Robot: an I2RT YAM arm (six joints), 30 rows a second.
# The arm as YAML. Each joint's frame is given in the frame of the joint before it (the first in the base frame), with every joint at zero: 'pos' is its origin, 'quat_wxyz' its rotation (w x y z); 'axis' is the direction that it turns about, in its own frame. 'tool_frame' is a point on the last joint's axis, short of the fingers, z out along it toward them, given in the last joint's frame.
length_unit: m
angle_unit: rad
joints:
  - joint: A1
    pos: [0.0, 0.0, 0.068]
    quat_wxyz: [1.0, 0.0, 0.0, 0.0]
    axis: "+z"
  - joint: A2
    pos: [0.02, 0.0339, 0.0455]
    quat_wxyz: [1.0, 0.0, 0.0, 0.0]
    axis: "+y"
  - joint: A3
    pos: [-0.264, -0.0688, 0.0]
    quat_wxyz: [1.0, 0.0, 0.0, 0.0]
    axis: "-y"
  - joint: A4
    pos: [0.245, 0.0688, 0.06]
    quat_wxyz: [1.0, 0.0, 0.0, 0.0]
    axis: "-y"
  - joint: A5
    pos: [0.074, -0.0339, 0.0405]
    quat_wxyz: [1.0, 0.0, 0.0, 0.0]
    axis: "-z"
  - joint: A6
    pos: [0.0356, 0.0, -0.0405]
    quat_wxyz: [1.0, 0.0, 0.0, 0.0]
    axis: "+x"
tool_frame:
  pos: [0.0, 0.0, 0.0]
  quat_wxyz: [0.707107, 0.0, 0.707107, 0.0]
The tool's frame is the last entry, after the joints.
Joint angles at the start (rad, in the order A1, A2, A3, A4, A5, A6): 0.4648 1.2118 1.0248 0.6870 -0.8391 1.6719
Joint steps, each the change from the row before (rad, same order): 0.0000 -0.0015 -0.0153 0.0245 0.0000 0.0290; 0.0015 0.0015 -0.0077 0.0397 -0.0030 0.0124; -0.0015 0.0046 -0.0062 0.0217 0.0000 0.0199; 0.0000 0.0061 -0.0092 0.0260 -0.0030 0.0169; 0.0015 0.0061 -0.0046 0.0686 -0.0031 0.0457; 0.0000 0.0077 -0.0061 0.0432 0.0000 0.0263; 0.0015 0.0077 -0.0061 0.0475 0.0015 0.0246; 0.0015 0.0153 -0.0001 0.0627 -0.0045 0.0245; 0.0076 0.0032 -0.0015 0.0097 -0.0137 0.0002; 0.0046 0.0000 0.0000 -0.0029 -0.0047 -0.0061; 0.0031 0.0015 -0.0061 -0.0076 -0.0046 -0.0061; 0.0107 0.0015 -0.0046 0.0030 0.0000 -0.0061; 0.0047 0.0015 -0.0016 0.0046 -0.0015 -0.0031
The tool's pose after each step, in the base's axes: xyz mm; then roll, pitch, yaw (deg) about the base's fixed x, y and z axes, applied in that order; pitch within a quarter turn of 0, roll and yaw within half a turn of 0. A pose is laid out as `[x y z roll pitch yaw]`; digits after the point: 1 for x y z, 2 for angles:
[224.3 142.1 418.3 70.30 14.33 163.49]
[223.1 142.0 418.6 69.20 14.99 163.69]
[223.9 142.0 417.2 68.87 14.39 163.91]
[224.7 142.5 414.8 68.60 14.00 164.33]
[222.9 142.1 417.3 66.63 14.11 165.06]
[223.1 142.2 416.8 65.64 13.99 165.41]
[222.7 142.4 416.5 64.43 14.13 165.71]
[223.0 143.1 417.4 62.89 15.03 166.21]
[221.9 145.1 416.5 63.12 15.58 167.29]
[221.2 146.3 416.3 63.33 15.88 167.66]
[221.7 147.6 413.3 64.00 15.64 168.07]
[220.6 150.2 411.6 64.08 15.82 168.55]
[220.0 151.3 411.1 64.04 16.08 168.80]

